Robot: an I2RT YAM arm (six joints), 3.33 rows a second.
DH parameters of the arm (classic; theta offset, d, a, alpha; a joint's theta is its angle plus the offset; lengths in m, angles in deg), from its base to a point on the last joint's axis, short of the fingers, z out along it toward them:
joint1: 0 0.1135 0.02 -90
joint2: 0 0 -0.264 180
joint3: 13.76 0 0.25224 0
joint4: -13.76 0 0.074 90
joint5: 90 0 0 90
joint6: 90 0.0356 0 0
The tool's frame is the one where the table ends.
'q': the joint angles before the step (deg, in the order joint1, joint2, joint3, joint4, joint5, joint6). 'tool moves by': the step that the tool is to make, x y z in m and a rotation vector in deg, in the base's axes. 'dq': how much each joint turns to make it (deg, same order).
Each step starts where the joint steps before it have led.
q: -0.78 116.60 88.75 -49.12 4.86 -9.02
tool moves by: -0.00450 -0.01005 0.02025 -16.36 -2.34 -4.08
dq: 0.00 -2.67 0.00 -0.07 16.83 -0.09
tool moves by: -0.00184 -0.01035 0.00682 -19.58 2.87 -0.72
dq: -0.04 -0.13 0.00 0.11 19.08 -5.44
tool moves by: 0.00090 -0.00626 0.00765 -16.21 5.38 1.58
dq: 0.00 0.00 0.00 1.86 15.17 -9.34
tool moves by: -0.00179 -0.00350 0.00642 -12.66 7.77 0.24
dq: 0.00 0.00 0.00 0.19 12.11 -8.80
